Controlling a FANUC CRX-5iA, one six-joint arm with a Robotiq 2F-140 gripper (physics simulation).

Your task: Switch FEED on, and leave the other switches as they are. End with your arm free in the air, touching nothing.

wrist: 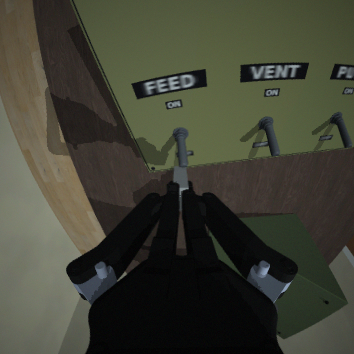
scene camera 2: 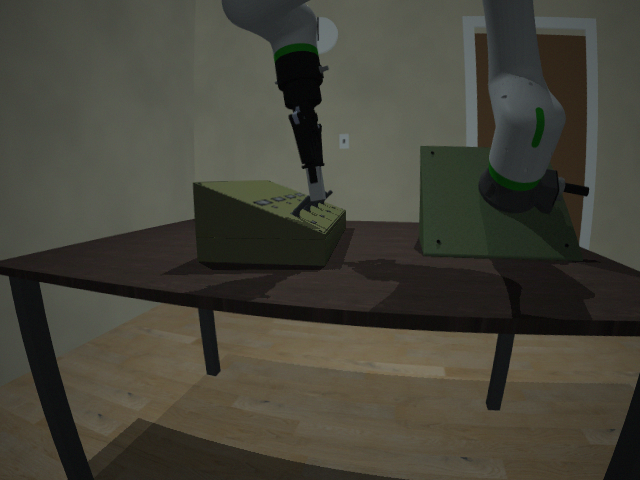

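Pixels of known places: gripper, fingertip midpoint: [wrist: 179, 175] [scene camera 2: 318, 200]; arm's base, origin of the base link: [scene camera 2: 508, 189].
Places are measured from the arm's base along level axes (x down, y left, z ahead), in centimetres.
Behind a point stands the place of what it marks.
Observation:
The FEED switch lever [wrist: 182, 149] @(x 2.7, y 25.1, z 42.8 cm) on the olive-green control box [scene camera 2: 242, 222] @(x 6.0, y 34.5, z 51.0 cm) [wrist: 225, 30] @(x 1.2, y 22.0, z 56.2 cm) tilts toward the box's lower edge, beside its partly hidden lower label and away from its ON label [wrist: 174, 104] @(x 3.7, y 26.5, z 48.2 cm). The VENT lever [wrist: 270, 136] @(x 3.0, y 14.0, z 45.7 cm) and the lever of a third switch [wrist: 342, 131] @(x 3.0, y 2.4, z 48.3 cm), whose name is cut off, also tilt toward the lower edge. My gripper [scene camera 2: 317, 198] @(x 2.4, y 25.3, z 39.2 cm) [wrist: 179, 175] @(x 2.4, y 25.3, z 39.2 cm) is shut with nothing between its fingers. Its fingertips are right at the free tip of the FEED lever, low over the panel's lower edge. I cannot tell whether they touch it.
The control box stands on a dark wooden table [scene camera 2: 129, 258] @(x 14.1, y 40.8, z 78.7 cm). A green sloped housing [scene camera 2: 449, 206] @(x 4.2, y 6.4, z 14.3 cm) [wrist: 305, 280] @(x -4.6, y -1.6, z 21.2 cm) stands at the right, apart from the box. In the scene view, a thick grey arm section [scene camera 2: 522, 118] @(x -13.6, y 20.1, z 0.7 cm) hangs in front of that housing.

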